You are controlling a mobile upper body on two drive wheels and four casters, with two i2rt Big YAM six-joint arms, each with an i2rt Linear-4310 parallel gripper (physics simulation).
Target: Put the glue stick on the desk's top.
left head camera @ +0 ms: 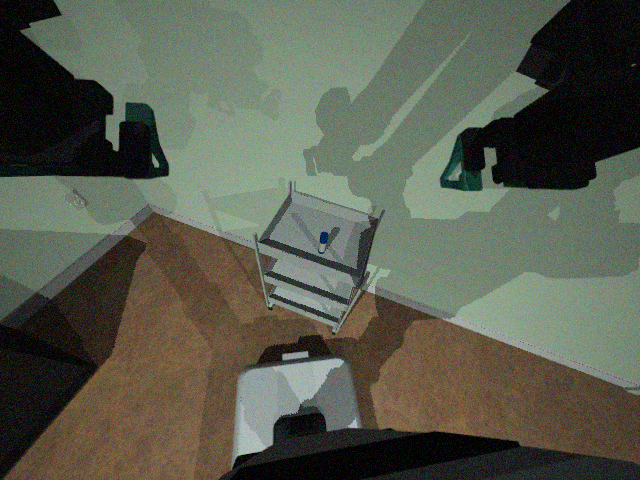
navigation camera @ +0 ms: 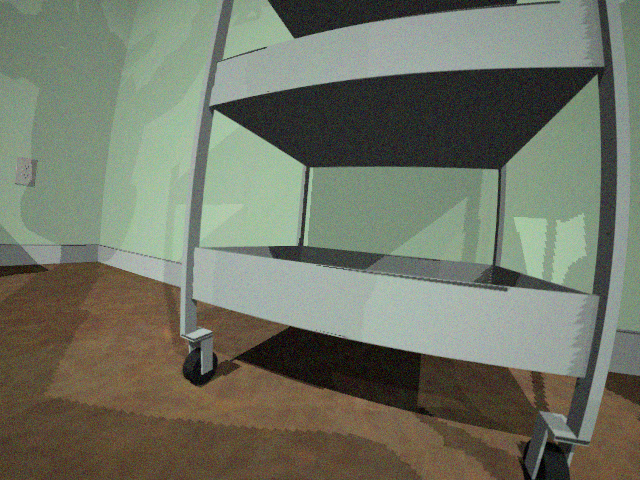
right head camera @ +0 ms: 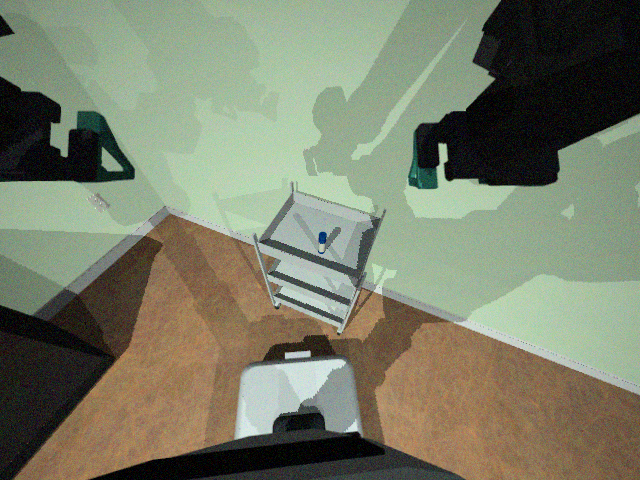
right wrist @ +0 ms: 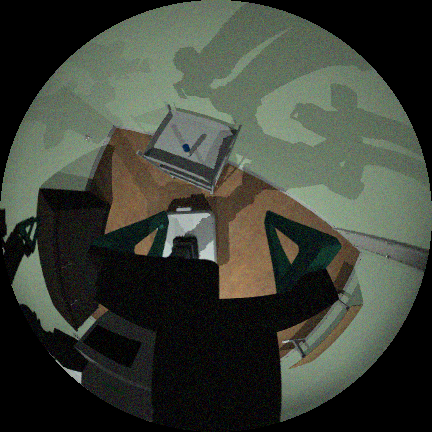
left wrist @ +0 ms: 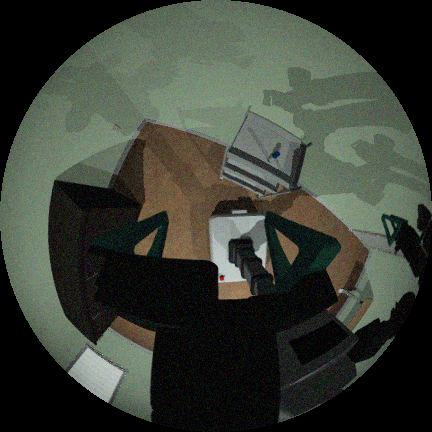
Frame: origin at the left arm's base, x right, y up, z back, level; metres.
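Seen in the pictures: left gripper, fingertip midpoint: point(left head camera: 122, 169) point(right head camera: 92, 174) point(right wrist: 36, 217) point(left wrist: 216, 216); right gripper, fingertip midpoint: point(left head camera: 472, 182) point(right head camera: 444, 179) point(right wrist: 216, 215) point(left wrist: 385, 215).
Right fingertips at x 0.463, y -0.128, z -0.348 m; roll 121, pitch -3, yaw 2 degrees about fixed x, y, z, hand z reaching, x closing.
Observation:
A point is followed by its place in that frame.
The glue stick point(left head camera: 323, 242) @(x 0.345, y -0.664, z -0.637 m) point(right head camera: 322, 242) @(x 0.347, y -0.663, z -0.637 m) point(left wrist: 276, 154) @(x 0.344, y -0.633, z -0.643 m) point(right wrist: 186, 148) @(x 0.354, y -0.636, z -0.639 m), white with a blue cap, stands upright on the top tray of a grey three-tier cart point(left head camera: 310, 257) @(x 0.298, y -0.747, z -0.623 m) point(right head camera: 310, 257) @(x 0.300, y -0.747, z -0.623 m) point(navigation camera: 387, 304) @(x 0.315, y -1.239, z -0.551 m). The cart is close ahead of the robot base. My left gripper point(left head camera: 85, 167) point(left wrist: 216, 216) @(x 0.008, y -0.123, z -0.366 m) is open and empty, high up left of the cart. My right gripper point(left head camera: 516, 180) point(right wrist: 216, 215) @(x 0.463, y -0.128, z -0.349 m) is open and empty, high up right of it. What looks like the desk, a wooden board with pale metal legs, partly shows at the right edge of the left wrist view point(left wrist: 364, 312) and right wrist view point(right wrist: 336, 340).
A dark cabinet point(left head camera: 41, 397) @(x -0.788, y -1.174, z -0.301 m) point(right head camera: 46, 397) @(x -0.811, y -1.148, z -0.255 m) point(left wrist: 75, 260) point(right wrist: 60, 260) @(x -0.958, y -0.605, z 0.032 m) stands at the left. Green walls meet in a corner behind and left of the cart. The robot's white base point(left head camera: 294, 387) @(x 0.212, y -1.150, z -0.206 m) point(right head camera: 297, 387) @(x 0.221, y -1.150, z -0.200 m) is just in front of the cart's castors.

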